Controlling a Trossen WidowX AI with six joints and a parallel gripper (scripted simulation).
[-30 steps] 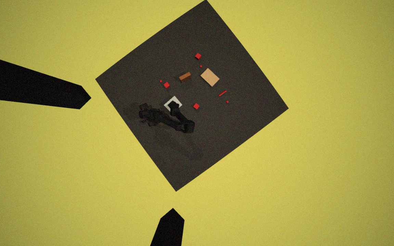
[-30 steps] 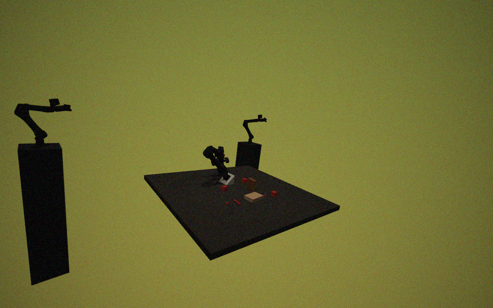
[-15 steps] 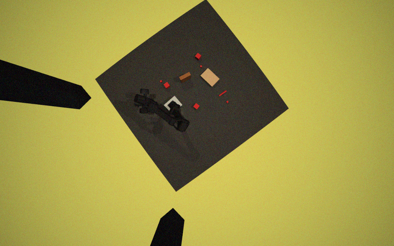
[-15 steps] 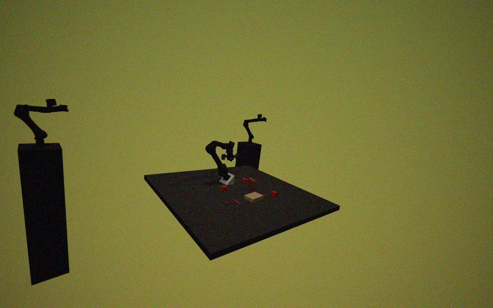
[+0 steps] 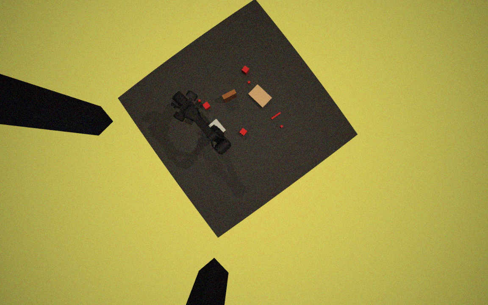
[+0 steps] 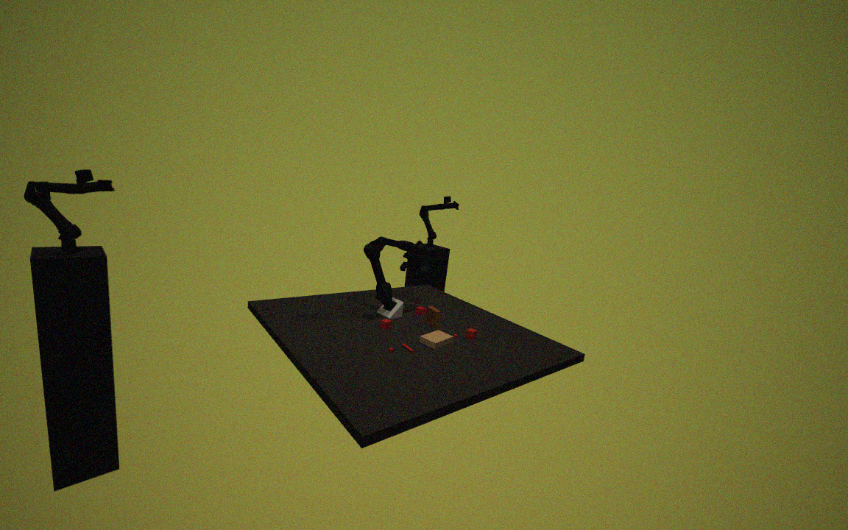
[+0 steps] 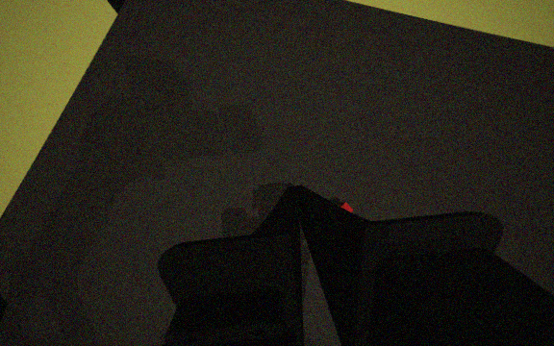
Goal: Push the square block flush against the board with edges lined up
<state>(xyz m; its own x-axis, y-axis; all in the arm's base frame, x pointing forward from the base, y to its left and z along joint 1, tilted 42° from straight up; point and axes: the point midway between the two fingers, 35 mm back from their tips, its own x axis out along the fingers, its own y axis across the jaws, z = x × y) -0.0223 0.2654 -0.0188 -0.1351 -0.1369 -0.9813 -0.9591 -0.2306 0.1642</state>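
My gripper tip is now 27 cm short of the square block, 14 cm above it and 13 cm to the left of it. Also, from my gripper tip: tan block 44 cm ahead, 26 cm to the right, 17 cm below; thin red stick 44 cm to the right, 44 cm ahead, 18 cm below.
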